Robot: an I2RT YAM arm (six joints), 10 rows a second.
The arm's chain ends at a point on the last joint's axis. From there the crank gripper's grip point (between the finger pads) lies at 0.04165 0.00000 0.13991 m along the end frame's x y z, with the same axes.
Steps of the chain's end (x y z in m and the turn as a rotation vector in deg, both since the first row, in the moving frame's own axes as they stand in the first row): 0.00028 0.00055 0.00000 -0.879 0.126 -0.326; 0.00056 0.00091 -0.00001 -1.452 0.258 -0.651; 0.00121 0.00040 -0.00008 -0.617 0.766 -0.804; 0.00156 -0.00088 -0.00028 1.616 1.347 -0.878; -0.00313 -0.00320 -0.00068 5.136 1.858 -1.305; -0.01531 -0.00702 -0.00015 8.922 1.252 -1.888; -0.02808 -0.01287 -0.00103 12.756 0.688 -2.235; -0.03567 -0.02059 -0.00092 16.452 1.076 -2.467; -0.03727 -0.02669 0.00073 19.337 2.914 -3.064
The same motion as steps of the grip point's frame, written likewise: 0.00059 0.00246 -0.00011 -0.879 0.126 -0.326; 0.00121 0.00398 -0.00024 -1.452 0.258 -0.651; 0.00308 0.00131 -0.00065 -0.617 0.766 -0.804; 0.00480 -0.00547 -0.00136 1.616 1.347 -0.878; 0.00122 -0.01666 -0.00271 5.136 1.858 -1.305; -0.01266 -0.03006 -0.00289 8.922 1.252 -1.888; -0.02705 -0.04534 -0.00517 12.756 0.688 -2.235; -0.03398 -0.06191 -0.00770 16.452 1.076 -2.467; -0.03166 -0.07499 -0.00979 19.337 2.914 -3.064
